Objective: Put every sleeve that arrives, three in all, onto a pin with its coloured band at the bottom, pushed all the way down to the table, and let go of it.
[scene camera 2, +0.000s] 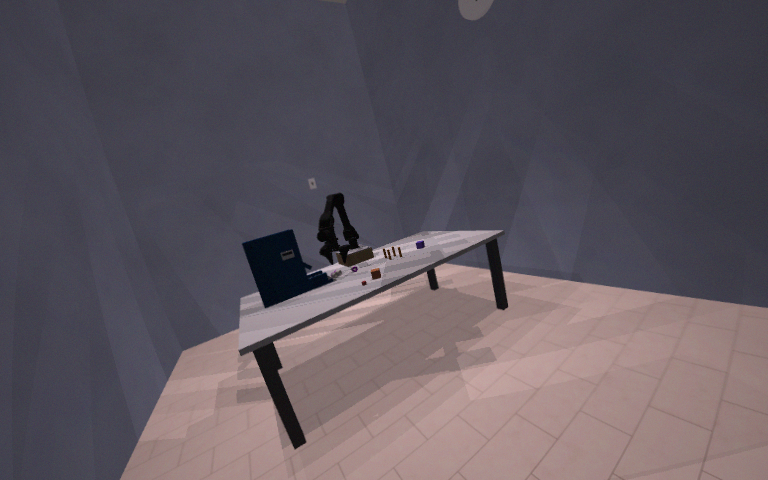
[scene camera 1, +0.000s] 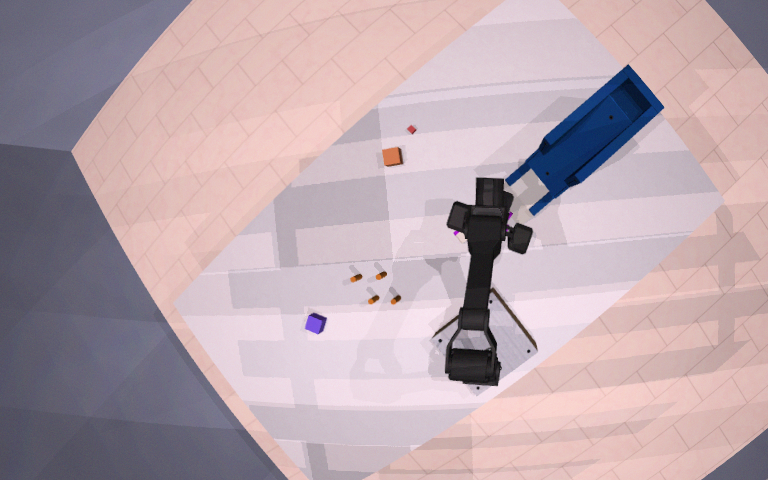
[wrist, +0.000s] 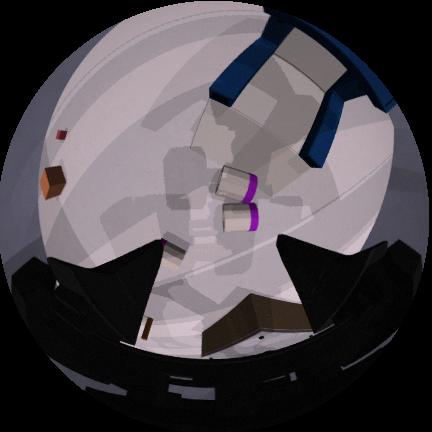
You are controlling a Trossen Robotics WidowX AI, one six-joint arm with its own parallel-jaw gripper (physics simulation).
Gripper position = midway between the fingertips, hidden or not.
Note:
My gripper (scene camera 1: 491, 226) is open and holds nothing.
My gripper shows as well in the wrist view (wrist: 220, 243).

